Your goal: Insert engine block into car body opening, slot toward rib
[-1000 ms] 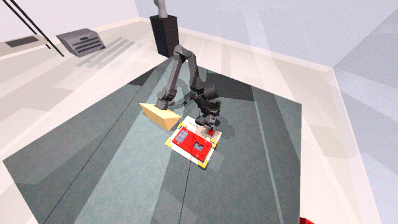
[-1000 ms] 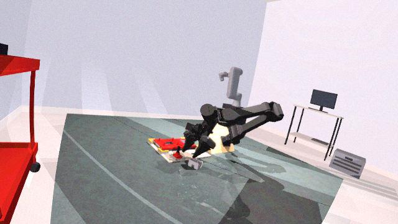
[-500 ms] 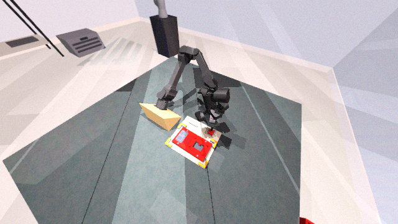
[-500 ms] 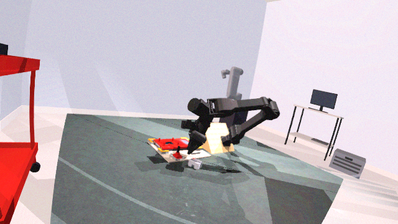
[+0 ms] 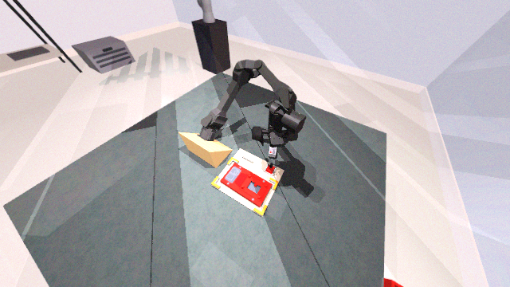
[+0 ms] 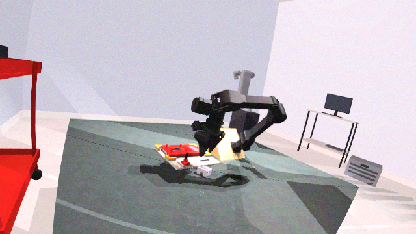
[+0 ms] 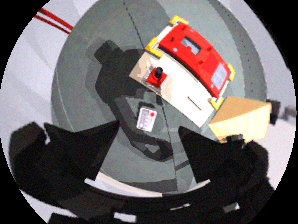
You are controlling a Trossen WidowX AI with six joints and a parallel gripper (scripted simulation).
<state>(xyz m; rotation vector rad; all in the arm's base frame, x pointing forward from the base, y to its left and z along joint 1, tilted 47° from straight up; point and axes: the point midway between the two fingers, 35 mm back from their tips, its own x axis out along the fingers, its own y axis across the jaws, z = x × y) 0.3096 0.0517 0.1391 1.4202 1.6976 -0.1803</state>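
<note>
My gripper tip is 7 cm above the engine block and 2 cm to the right of it.
</note>
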